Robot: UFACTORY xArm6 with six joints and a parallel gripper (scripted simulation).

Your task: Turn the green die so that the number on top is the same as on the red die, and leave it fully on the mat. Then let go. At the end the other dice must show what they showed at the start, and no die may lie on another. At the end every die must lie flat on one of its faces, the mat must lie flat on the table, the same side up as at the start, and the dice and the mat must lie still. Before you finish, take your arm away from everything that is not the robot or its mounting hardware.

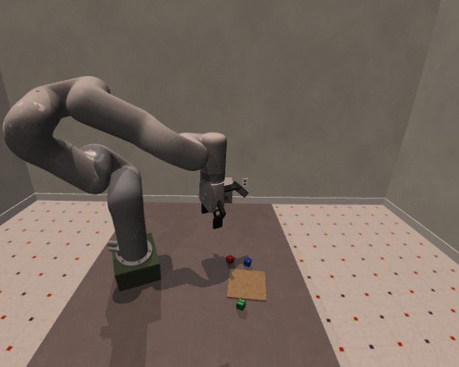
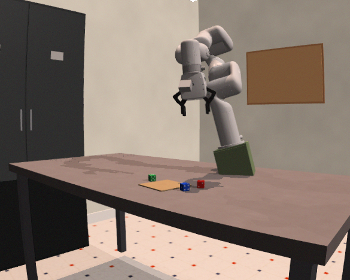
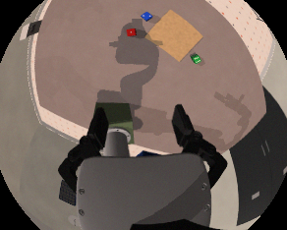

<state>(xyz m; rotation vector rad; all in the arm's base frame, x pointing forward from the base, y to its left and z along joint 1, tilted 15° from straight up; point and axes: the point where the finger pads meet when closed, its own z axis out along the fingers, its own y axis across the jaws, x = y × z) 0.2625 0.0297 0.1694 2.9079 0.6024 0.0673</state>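
My hand is 90 mm short of the green die, 140 mm to the left of it and 260 mm above it. The rest, counted from my hand: red die 80 mm ahead, 80 mm to the left, 260 mm below; tan mat 130 mm ahead, 50 mm to the right, 270 mm below; blue die 150 mm ahead, 60 mm to the left, 260 mm below.
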